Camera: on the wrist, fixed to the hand. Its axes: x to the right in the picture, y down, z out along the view.
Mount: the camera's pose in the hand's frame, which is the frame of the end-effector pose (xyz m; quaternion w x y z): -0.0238 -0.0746 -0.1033 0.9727 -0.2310 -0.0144 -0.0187
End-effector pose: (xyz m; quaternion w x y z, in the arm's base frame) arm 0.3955 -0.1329 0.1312 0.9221 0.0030 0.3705 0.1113
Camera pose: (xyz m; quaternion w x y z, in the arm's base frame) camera 0.3233 -0.2185 0.0659 0.9050 -0.2154 0.3215 0.1766
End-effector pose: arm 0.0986 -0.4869 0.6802 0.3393 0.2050 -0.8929 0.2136
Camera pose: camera 0.2066 -0.4894 0.7519 0.3685 0.1408 -0.9189 -0.0078
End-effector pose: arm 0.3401 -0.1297 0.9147 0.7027 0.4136 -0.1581 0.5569
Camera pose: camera 0.3758 -0.0698 0.8054 0.7872 0.2510 -0.2848 0.4861
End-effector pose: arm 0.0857 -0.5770 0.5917 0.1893 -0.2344 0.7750 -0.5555
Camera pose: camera 0.0594 -0.5039 0.6955 0.1308 -0.2942 0.8750 -0.3615
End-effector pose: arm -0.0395 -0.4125 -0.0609 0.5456 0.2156 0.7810 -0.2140
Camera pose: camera -0.1531 -0.4170 0.0013 0.5878 0.0660 0.8053 -0.0411
